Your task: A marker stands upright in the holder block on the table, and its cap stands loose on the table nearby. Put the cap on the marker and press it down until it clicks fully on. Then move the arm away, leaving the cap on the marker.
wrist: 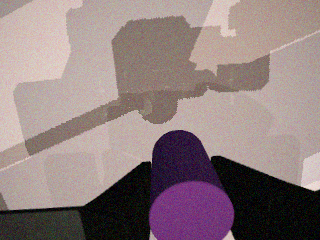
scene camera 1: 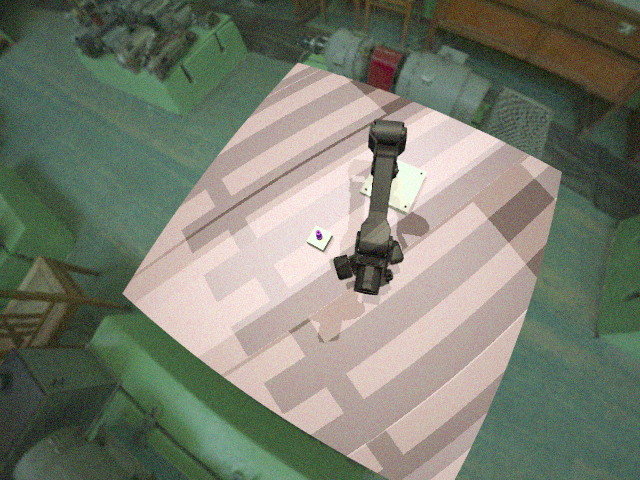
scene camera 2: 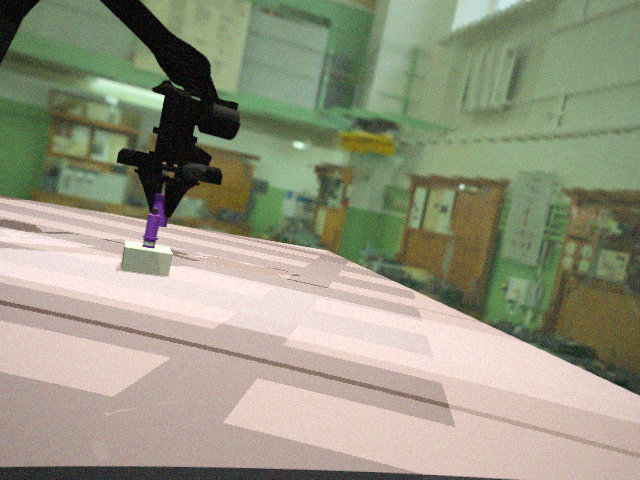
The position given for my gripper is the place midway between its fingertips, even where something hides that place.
Labels:
My gripper (scene camera 2: 160, 215) carries a purple marker cap.

